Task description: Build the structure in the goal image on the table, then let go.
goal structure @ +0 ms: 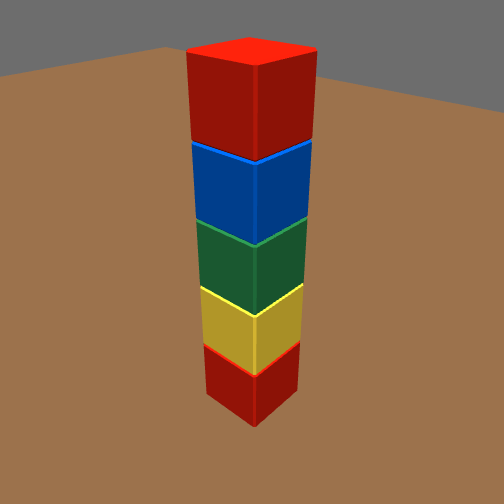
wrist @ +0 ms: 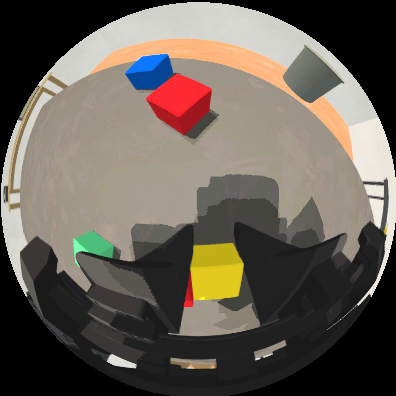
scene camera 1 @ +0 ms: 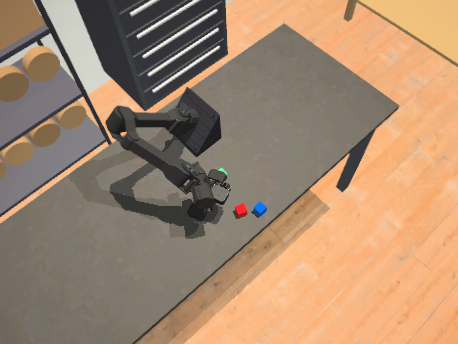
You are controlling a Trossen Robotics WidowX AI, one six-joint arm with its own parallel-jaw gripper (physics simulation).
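Seen in the pictures: gripper, fingertip midpoint: (wrist: 213,228) (scene camera 1: 213,206); arm's base, link origin: (scene camera 1: 192,115).
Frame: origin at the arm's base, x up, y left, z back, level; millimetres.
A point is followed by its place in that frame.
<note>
My gripper (scene camera 1: 202,206) (wrist: 213,228) @(y -201, x -88, z -275 mm) is low over the table, shut on a yellow cube (wrist: 217,275) @(y -207, x -61, z -252 mm), which sits squarely between the fingers in the wrist view. The arm hides this cube in the scene view. A red sliver (wrist: 188,295) @(y -193, x -64, z -227 mm) of another block shows behind the left finger; the rest of it is hidden. A red cube (scene camera 1: 241,210) @(y -161, x -63, z -369 mm) (wrist: 180,100) @(y -161, x -63, z -354 mm) lies on the table beyond the gripper, with a blue cube (scene camera 1: 259,209) @(y -118, x -63, z -414 mm) (wrist: 149,72) @(y -121, x -68, z -393 mm) close by, nearer the table edge. A green cube (scene camera 1: 222,171) (wrist: 94,247) @(y -104, x -75, z -232 mm) is partly hidden beside the gripper, left in the wrist view.
The dark grey table (scene camera 1: 310,95) @(y 428, x -96, z -254 mm) has its long edge close to the blue cube. A black wedge-shaped panel (scene camera 1: 202,125) @(y -9, x -1, z -58 mm) stands by the arm's base. A drawer cabinet (scene camera 1: 117,55) stands behind the table. A grey bin (wrist: 311,75) shows beyond the table in the wrist view.
</note>
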